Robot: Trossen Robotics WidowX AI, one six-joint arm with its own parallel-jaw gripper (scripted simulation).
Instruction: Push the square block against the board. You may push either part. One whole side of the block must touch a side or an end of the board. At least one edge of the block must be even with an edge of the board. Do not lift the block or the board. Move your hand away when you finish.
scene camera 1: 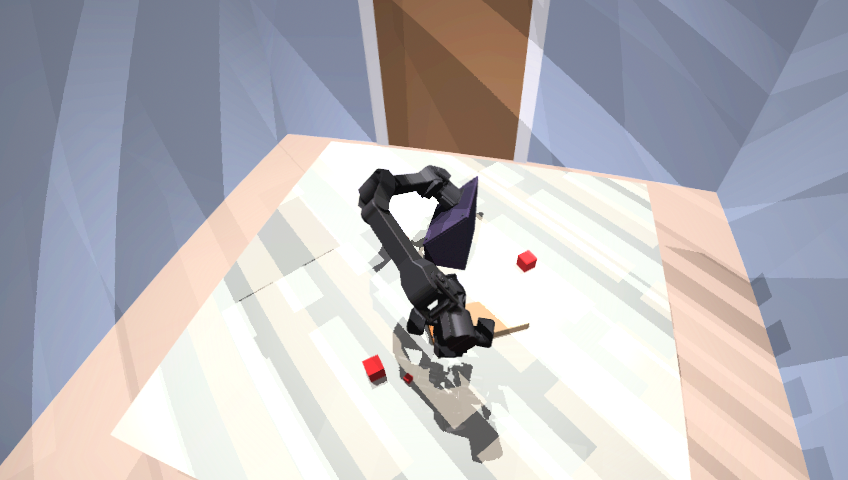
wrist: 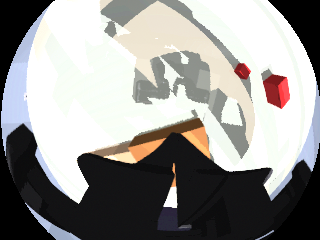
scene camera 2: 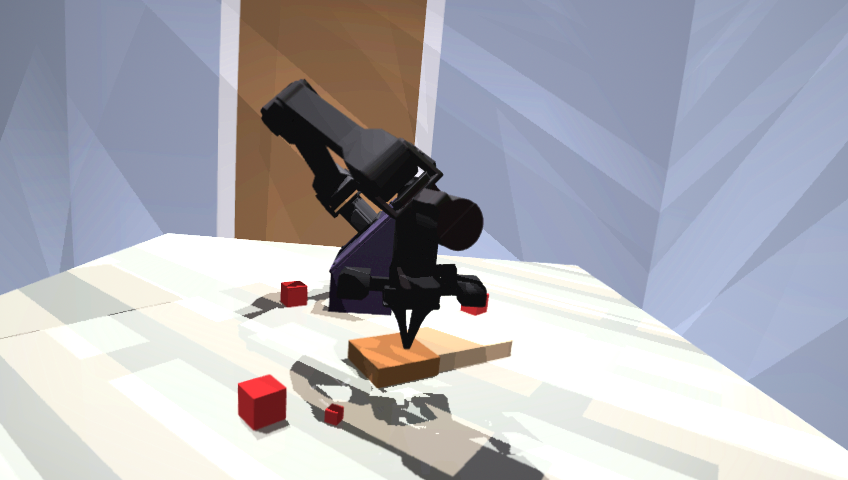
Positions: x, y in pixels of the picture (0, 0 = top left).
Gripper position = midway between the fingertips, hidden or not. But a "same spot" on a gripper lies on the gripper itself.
Labels:
my gripper: scene camera 1 450, 345; wrist; scene camera 2
same spot on my gripper: (scene camera 2: 390, 300) = (wrist: 256, 191)

